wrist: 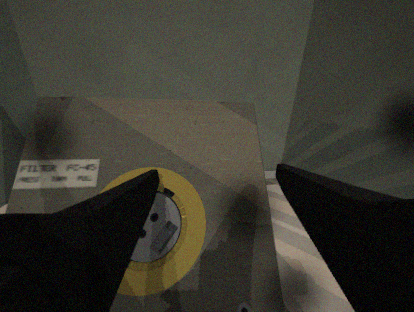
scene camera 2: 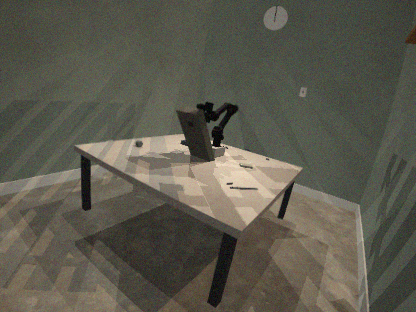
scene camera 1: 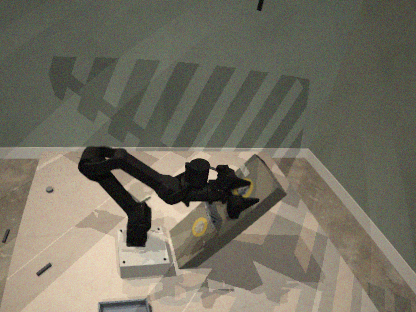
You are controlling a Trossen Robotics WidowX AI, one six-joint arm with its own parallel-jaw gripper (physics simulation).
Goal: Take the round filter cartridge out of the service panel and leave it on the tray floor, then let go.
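Note:
The service panel (scene camera 1: 267,187) (scene camera 2: 199,137) (wrist: 200,130) stands tilted on the table beside the arm. The round filter cartridge (scene camera 1: 243,190) (wrist: 170,215) is a grey disc with a small raised bar, seated inside the upper yellow ring (scene camera 1: 250,185) (wrist: 195,225). My gripper (scene camera 1: 254,192) (wrist: 216,172) is wide open and empty in front of the panel. In the wrist view, the left finger overlaps the cartridge's left part and the right finger is past the panel's right edge. The tray (scene camera 1: 125,302) is partly visible at scene camera 1's bottom edge.
A second yellow ring (scene camera 1: 195,231) with a pale centre is lower on the panel, and a grey part (scene camera 1: 214,217) sits between the rings. A white label (wrist: 57,173) is left of the cartridge. Small dark pieces (scene camera 1: 44,269) (scene camera 2: 244,188) lie on the table (scene camera 2: 150,172).

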